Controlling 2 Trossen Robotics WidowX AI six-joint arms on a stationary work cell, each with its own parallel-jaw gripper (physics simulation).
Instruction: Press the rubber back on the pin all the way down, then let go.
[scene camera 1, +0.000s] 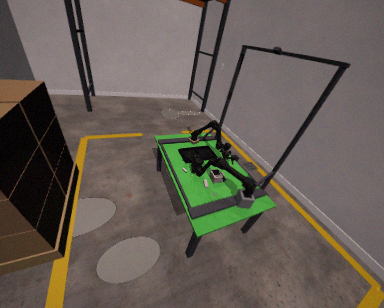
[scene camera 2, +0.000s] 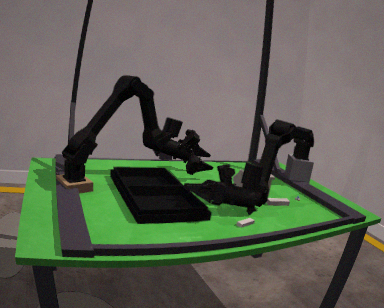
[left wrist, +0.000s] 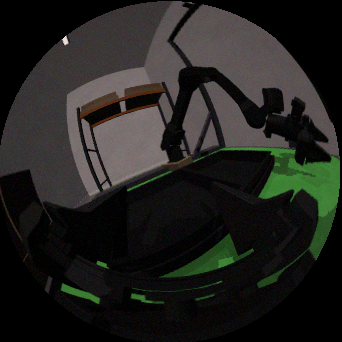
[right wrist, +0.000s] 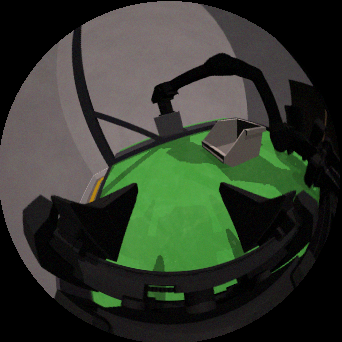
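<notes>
A tiny grey object, possibly the pin, lies on the green table near the left arm's base. It is too small to tell whether a rubber back is on it or how it sits. My left gripper is open and empty, low beside the black tray and apart from the tiny object. My right gripper is open and empty, raised above the table behind the left gripper. Its fingers stand wide apart in the right wrist view. The pin does not show clearly in either wrist view.
A black two-compartment tray lies in front of the left gripper. A pale open bin stands near the left arm. Two white blocks lie on the table. Dark rails edge the table.
</notes>
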